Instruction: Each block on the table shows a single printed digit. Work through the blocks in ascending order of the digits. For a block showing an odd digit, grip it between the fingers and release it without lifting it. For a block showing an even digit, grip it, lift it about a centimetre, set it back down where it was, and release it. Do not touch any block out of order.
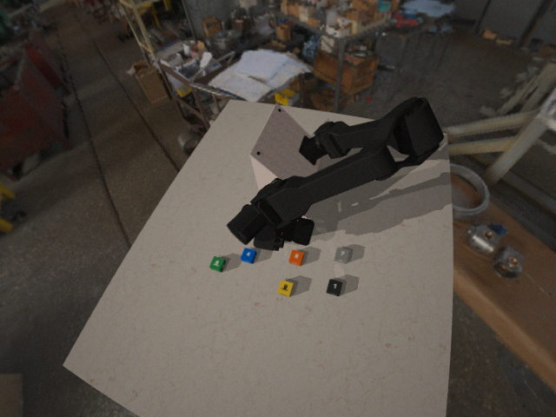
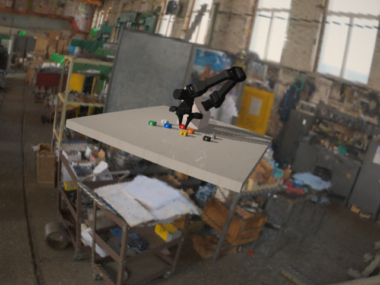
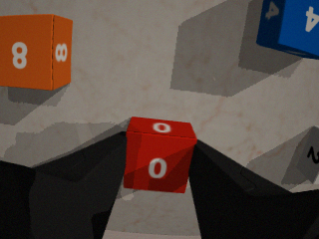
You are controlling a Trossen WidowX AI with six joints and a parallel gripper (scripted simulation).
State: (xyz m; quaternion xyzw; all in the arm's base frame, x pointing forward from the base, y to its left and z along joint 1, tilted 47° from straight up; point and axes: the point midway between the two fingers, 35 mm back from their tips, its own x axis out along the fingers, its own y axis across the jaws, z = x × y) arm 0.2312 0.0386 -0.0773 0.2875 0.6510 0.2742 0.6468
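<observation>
Right now my gripper tip is 1 cm past the red block. Also, from my gripper tip: white block: 11 cm to the right; orange block: 4 cm ahead, 6 cm to the left; blue block: 7 cm ahead, 6 cm to the right.
</observation>
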